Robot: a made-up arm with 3 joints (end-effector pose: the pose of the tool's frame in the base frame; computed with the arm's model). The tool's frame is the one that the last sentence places. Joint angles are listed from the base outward.
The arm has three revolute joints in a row. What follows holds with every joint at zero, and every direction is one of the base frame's. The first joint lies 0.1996 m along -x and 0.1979 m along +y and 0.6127 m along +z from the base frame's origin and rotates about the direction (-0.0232, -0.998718, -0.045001). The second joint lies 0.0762 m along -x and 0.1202 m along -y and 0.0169 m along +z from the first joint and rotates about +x. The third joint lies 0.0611 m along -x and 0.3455 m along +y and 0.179 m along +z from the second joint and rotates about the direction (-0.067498, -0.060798, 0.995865). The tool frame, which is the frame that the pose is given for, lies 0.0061 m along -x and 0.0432 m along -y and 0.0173 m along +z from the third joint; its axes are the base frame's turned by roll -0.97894, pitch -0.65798 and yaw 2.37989 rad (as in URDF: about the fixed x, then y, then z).
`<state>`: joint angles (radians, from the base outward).
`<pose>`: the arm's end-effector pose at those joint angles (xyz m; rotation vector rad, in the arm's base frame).
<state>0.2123 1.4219 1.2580</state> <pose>-0.3780 -0.0692 0.9541 -0.4174 2.0581 -1.1725</pose>
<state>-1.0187 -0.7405 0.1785</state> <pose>-0.3128 0.4264 0.7160 1.0829 0.0404 1.9685</pose>
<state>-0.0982 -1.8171 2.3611</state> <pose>-0.3432 0.1846 0.2329 2.1958 1.6315 1.5055</pose>
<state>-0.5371 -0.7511 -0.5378</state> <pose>-0.3722 0.4341 0.6560 -0.1046 -0.3028 1.7528</pose>
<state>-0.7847 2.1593 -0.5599</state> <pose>-0.1868 -0.2642 0.8342 1.0397 -1.2823 -0.9405</pose>
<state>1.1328 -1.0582 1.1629</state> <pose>-0.0810 0.4055 0.4506 -0.6975 0.0909 2.6281</pose>
